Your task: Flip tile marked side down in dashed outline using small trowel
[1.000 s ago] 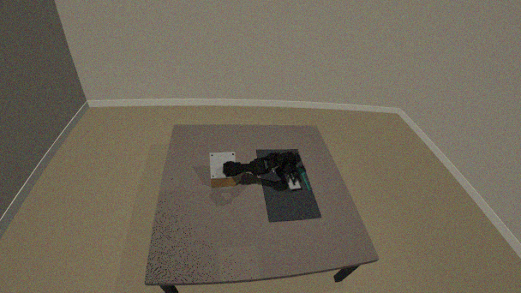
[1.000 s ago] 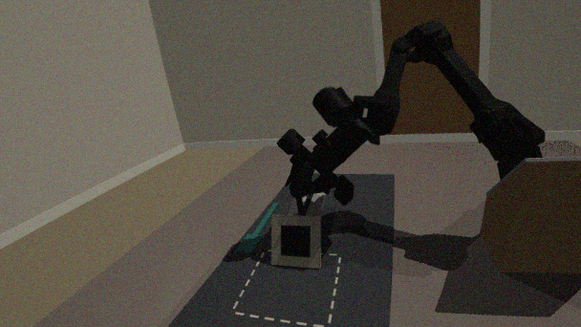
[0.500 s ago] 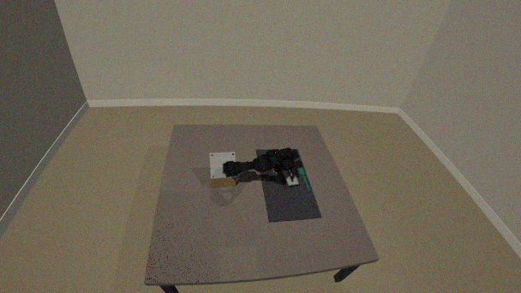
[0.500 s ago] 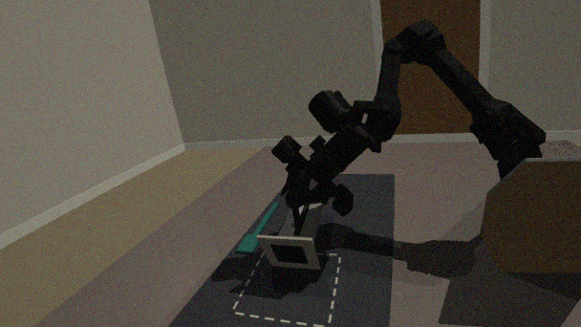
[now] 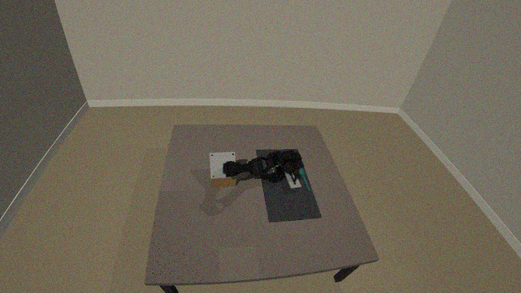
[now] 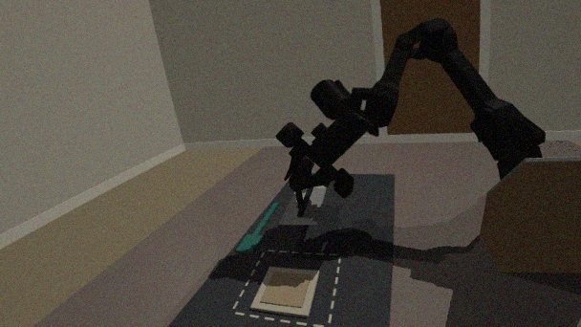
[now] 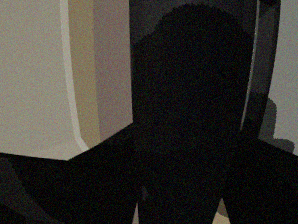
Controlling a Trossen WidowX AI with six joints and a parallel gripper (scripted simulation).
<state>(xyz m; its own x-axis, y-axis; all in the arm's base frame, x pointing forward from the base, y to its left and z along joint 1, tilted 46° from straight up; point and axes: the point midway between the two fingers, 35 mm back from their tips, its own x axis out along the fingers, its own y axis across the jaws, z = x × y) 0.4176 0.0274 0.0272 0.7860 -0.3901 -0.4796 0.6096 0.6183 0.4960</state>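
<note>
The dark mat lies 14 cm below my gripper tip and 4 cm behind it. From my gripper tip the other things lie so: teal flat tool 11 cm below, 9 cm ahead, 2 cm to the left; tile 18 cm to the left, 11 cm below, 4 cm behind; small trowel 3 cm behind, 1 cm below.
</note>
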